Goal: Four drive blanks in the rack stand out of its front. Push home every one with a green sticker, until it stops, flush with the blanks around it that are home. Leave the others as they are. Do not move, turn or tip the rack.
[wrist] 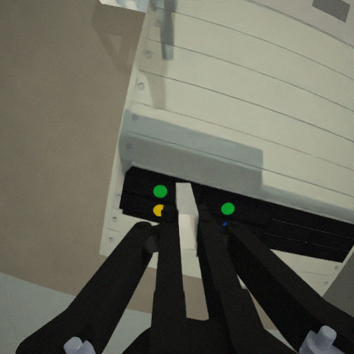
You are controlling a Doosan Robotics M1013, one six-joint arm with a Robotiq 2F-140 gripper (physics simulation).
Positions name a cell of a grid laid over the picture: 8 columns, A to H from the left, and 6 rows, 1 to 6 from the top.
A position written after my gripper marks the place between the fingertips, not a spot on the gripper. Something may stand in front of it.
In view: my gripper (E4) and a rack (G2).
